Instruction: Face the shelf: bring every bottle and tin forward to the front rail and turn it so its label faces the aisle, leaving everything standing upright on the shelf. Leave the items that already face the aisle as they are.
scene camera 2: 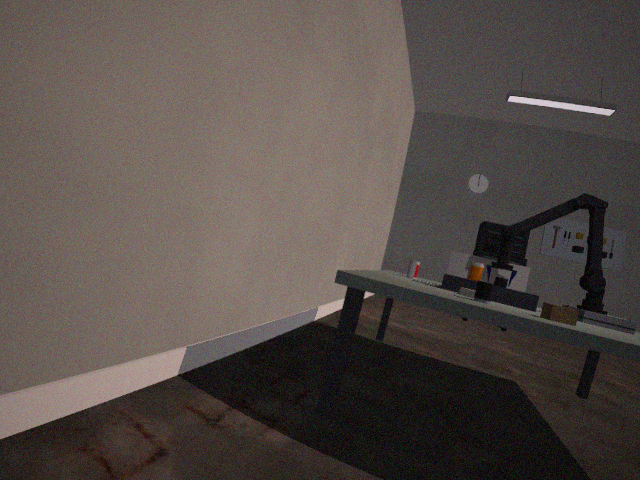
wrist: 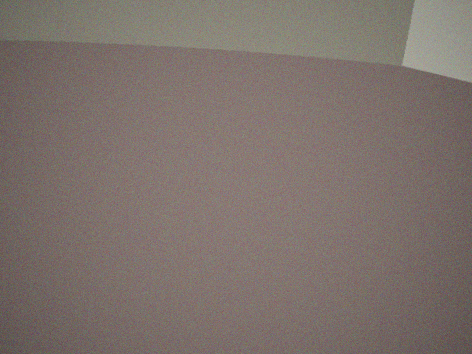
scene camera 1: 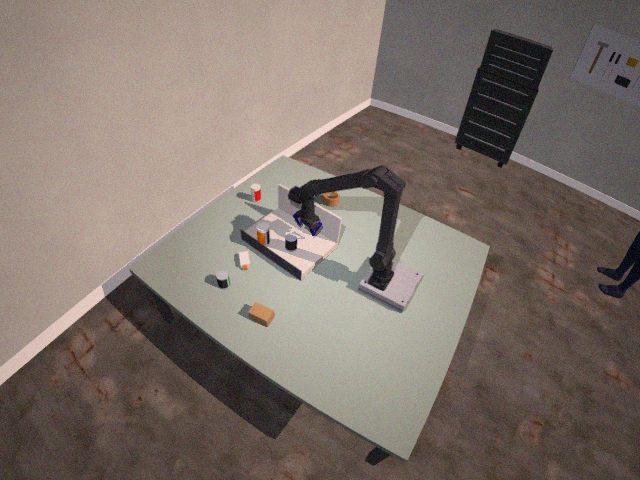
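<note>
A shelf point(scene camera 1: 311, 250) is visible; the wrist view shows the shelf point(wrist: 161, 192) as well.
</note>
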